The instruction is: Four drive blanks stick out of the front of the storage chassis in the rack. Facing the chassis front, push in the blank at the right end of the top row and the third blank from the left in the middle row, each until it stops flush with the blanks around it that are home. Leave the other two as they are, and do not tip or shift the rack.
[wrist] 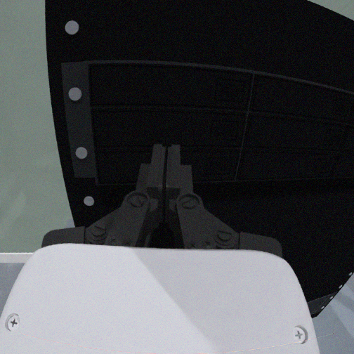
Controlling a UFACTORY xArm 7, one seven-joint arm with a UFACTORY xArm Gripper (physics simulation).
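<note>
The storage chassis (75, 122) shows its dark front in the wrist view, with its grey left flange and three rows of drive blanks split by thin lines. A blank (150, 85) in the top row as seen here lies above the fingertips. It is too dark to tell which blanks stick out. My gripper (166, 162) is shut and empty, its fingertips together in front of the left part of the chassis, over the bottom row near its line with the middle row. Whether the tips touch a blank cannot be told. The fingers hide part of the bottom row.
The black rack (59, 45) surrounds the chassis, with pale round screw heads down its left side. A green surface lies beyond its left edge. A pale edge and a blue-grey surface show at lower left. More of the rack, with small light dots, shows at lower right.
</note>
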